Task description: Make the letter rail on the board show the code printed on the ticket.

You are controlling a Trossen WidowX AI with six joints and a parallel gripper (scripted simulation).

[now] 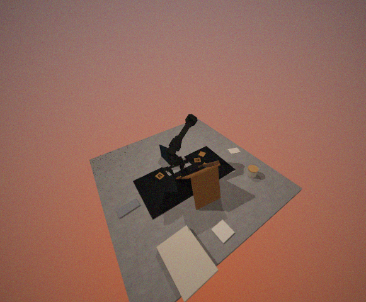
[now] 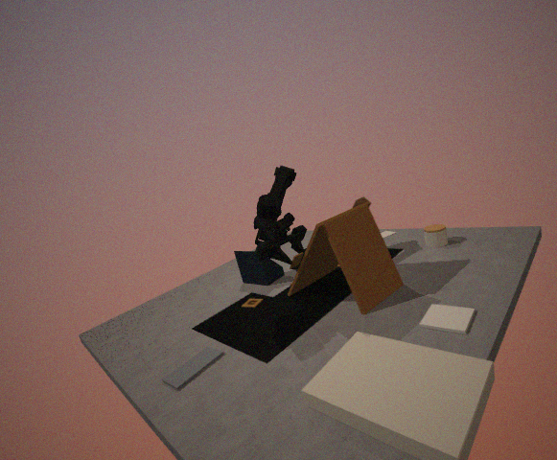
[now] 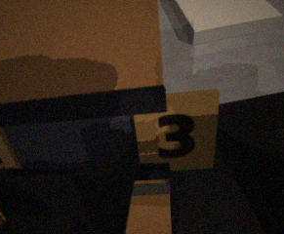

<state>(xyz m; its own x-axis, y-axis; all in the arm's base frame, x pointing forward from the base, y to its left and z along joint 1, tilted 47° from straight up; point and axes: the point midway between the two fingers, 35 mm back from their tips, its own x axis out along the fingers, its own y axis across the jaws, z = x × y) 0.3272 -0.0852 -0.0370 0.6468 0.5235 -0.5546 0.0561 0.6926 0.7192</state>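
Now: the white ticket 140 mm to the left of my gripper tip, 70 mm below it and 50 mm behind it. From my gripper tip the other things lie so: white pad 400 mm ahead, 150 mm below, 80 mm to the left; then black mat 150 mm below, 140 mm behind, 100 mm to the left; then flat grey plate 390 mm to the right, 150 mm below, 60 mm behind.
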